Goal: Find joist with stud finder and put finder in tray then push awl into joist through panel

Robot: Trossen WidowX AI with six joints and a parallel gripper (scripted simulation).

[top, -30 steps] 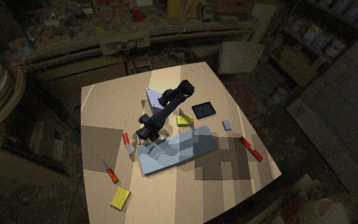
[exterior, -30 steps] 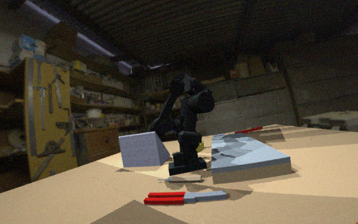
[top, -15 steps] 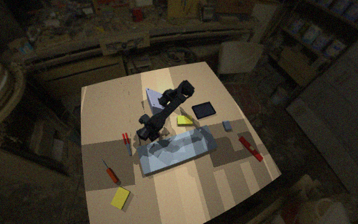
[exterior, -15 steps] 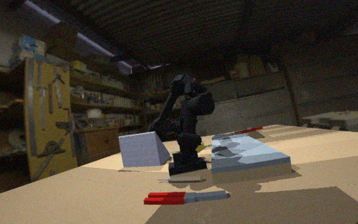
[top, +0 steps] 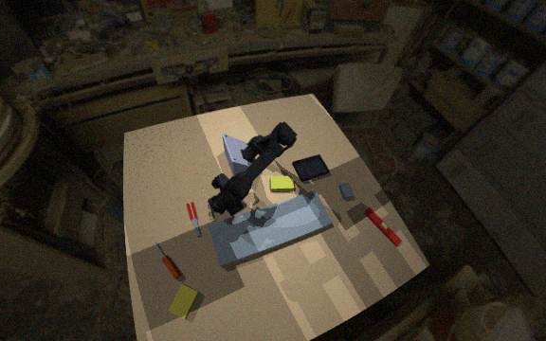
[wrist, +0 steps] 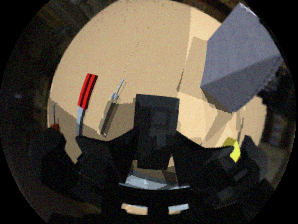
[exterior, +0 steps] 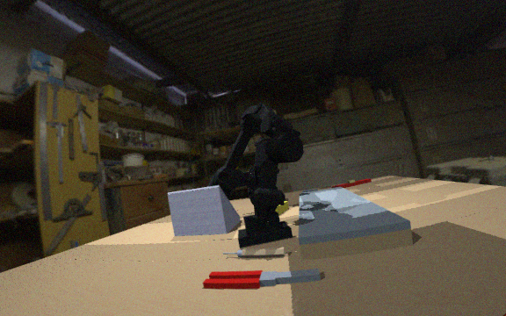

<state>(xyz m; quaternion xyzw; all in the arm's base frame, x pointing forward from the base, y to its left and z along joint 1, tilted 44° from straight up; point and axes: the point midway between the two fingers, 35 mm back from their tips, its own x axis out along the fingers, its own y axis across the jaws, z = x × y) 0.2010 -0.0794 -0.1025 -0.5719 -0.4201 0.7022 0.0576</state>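
Now: gripper tip 9 cm to the left of the awl and 2 cm above it. Also, from my gripper tip: stud finder: 1 cm behind, 2 cm above; then small grey block: 10 cm ahead, 58 cm to the left, 1 cm below; then black tray: 8 cm behind, 45 cm to the left, 1 cm below.
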